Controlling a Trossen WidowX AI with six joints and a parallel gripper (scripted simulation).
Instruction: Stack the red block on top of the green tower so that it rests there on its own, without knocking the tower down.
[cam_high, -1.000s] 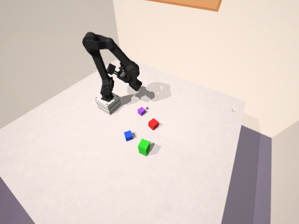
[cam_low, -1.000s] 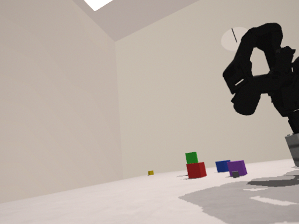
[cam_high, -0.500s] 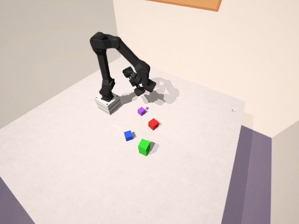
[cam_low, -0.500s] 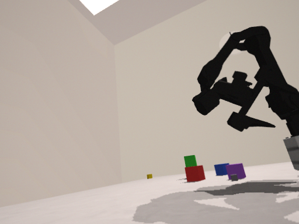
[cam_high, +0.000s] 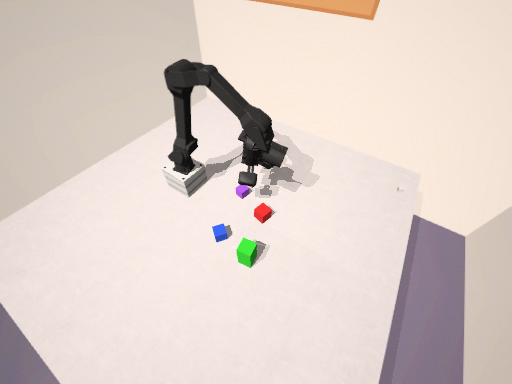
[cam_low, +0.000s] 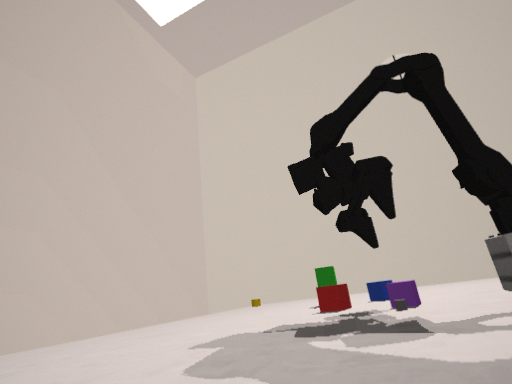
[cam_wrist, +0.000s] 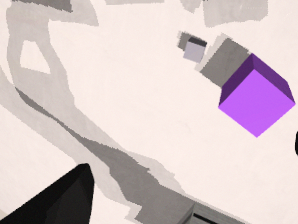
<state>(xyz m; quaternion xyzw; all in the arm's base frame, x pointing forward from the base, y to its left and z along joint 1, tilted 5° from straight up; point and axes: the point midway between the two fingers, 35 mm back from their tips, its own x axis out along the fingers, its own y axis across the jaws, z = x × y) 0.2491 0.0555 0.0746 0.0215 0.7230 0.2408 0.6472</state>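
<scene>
The red block lies 110 mm ahead of my gripper tip, 100 mm to the right of it and 100 mm below it. Also, from my gripper tip: small grey block: 110 mm below, 20 mm to the left, 10 mm ahead; purple block: 100 mm below, 30 mm to the right, 10 mm behind; blue block: 240 mm to the right, 100 mm below, 10 mm behind.
</scene>
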